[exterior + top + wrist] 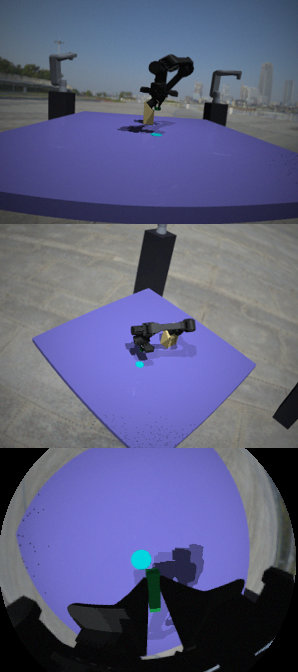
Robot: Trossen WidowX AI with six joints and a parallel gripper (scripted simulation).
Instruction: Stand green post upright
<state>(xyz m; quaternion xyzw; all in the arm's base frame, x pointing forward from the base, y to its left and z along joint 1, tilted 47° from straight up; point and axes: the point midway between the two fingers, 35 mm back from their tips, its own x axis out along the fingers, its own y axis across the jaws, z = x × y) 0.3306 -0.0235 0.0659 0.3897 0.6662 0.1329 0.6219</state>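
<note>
The cyan circle lies 1 cm to the left of my gripper tip and 14 cm below it. The rest, counted from my gripper tip: green post 2 cm behind, 1 cm to the left.
</note>
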